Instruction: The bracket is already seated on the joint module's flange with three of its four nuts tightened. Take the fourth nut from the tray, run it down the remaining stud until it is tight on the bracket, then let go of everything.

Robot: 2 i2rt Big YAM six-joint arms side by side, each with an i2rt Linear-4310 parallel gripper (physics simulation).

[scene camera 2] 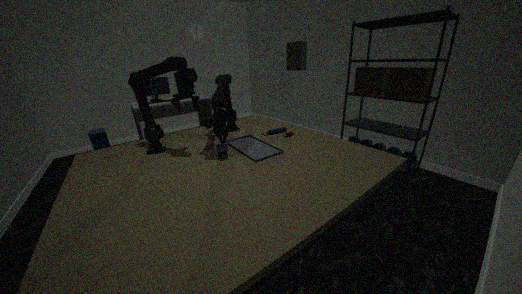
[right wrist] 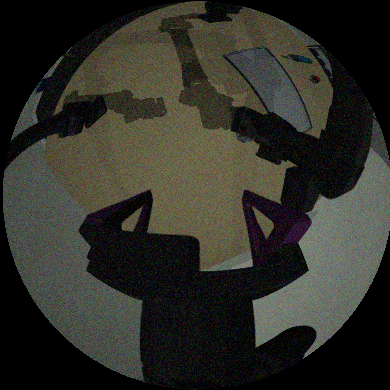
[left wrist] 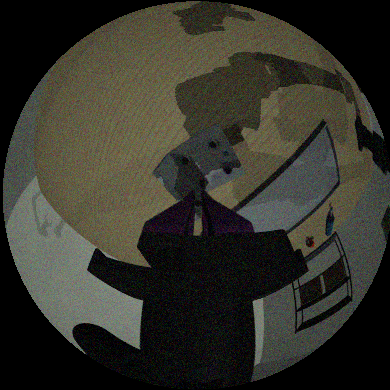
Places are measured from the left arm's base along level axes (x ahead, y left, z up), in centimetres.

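Pixels of known places: left gripper, between the fingertips: (scene camera 2: 223, 144) (left wrist: 197, 195); right gripper, between the fingertips: (scene camera 2: 187, 111) (right wrist: 196, 194); left arm's base, origin of its link: (scene camera 2: 232, 130); right arm's base, origin of its link: (scene camera 2: 156, 151) (right wrist: 93, 111).
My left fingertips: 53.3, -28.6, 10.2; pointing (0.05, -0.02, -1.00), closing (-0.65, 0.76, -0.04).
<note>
For each thing: its middle in the pictures, then the offset to it from my left fingertips, as dx, dy, dz. "spot": a spot on its surface instead.
- joint module, middle of its body: (left wrist: 206, 155) (scene camera 2: 222, 153) -2.0, -0.6, -6.6
- grey bracket, middle of its body: (left wrist: 206, 169) (right wrist: 247, 126) (scene camera 2: 221, 146) -2.0, -0.6, -2.0
- top, a spot on its surface: (left wrist: 213, 144) spot: -4.3, -1.7, -2.8
- fourth nut, middle of its body: (left wrist: 197, 202) +0.6, +0.5, +0.2
- flat grey tray, middle of its body: (left wrist: 287, 207) (right wrist: 280, 91) (scene camera 2: 252, 146) -6.2, +23.2, -9.4
- blue-handled tool, middle of its body: (left wrist: 329, 222) (scene camera 2: 274, 131) -20.7, +52.5, -8.3
- small red object, middle of its body: (left wrist: 308, 242) (right wrist: 315, 79) (scene camera 2: 287, 134) -8.0, +56.7, -8.5
The joint module (scene camera 2: 222, 152) with the grey bracket (left wrist: 206, 145) stands on the table below my left gripper (scene camera 2: 221, 142) (left wrist: 197, 195). Three dark nuts show on the bracket in the left wrist view, at the top (left wrist: 213, 144), left (left wrist: 185, 161) and right (left wrist: 227, 168). My left gripper is shut on a small dark piece, seemingly the fourth nut (left wrist: 198, 203), at the bracket's near corner. The tips hide the stud there, so thread contact cannot be seen. My right gripper (scene camera 2: 184, 101) (right wrist: 196, 194) is open and empty, high above the table at the left.
A flat grey tray (scene camera 2: 255, 148) (left wrist: 295, 187) (right wrist: 272, 85) with a dark rim lies right beside the module. A blue-handled tool (scene camera 2: 276, 131) (left wrist: 329, 222) (right wrist: 301, 59) and a small red object (scene camera 2: 289, 134) (left wrist: 310, 242) (right wrist: 315, 79) lie beyond it. A shelf rack (scene camera 2: 405, 20) stands at the right.
</note>
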